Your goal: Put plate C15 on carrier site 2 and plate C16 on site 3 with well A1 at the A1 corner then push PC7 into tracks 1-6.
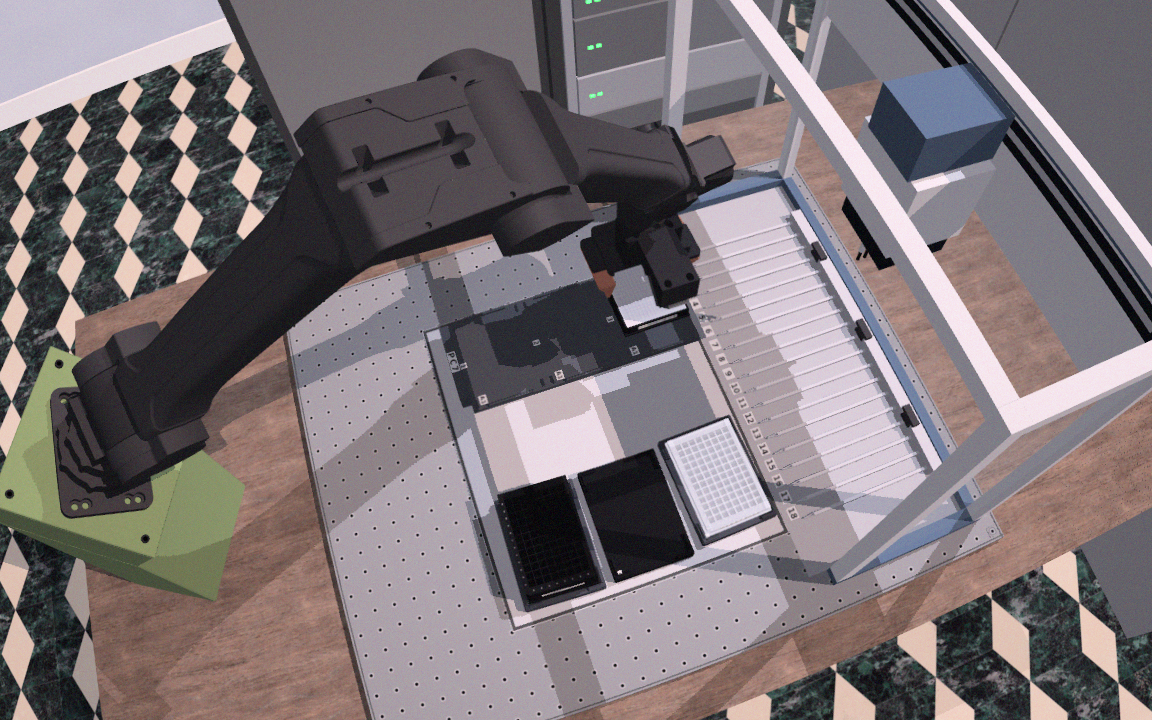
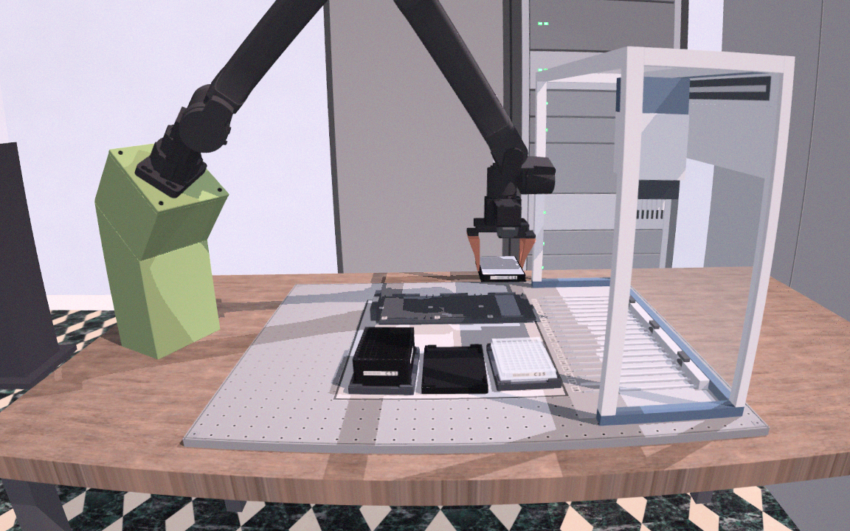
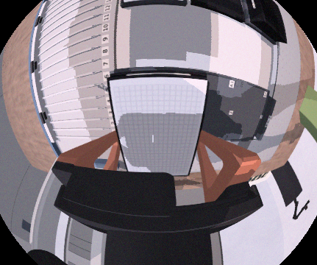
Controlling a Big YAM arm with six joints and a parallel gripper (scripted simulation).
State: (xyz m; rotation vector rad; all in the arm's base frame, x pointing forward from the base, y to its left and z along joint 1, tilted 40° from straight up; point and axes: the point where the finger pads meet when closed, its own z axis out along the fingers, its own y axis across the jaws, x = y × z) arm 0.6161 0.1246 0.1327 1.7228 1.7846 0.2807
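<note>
Now: the white 96-well plate C15 25 cm to the right of my hand, 8 cm below it and 1 cm behind it. From my hand the other things lie so: nest S2: 24 cm to the right, 12 cm behind, 9 cm below; then dark carrier PC7: 9 cm behind, 8 cm below, 1 cm to the left; then nest S3: 25 cm to the right, 9 cm below, 1 cm behind.
</note>
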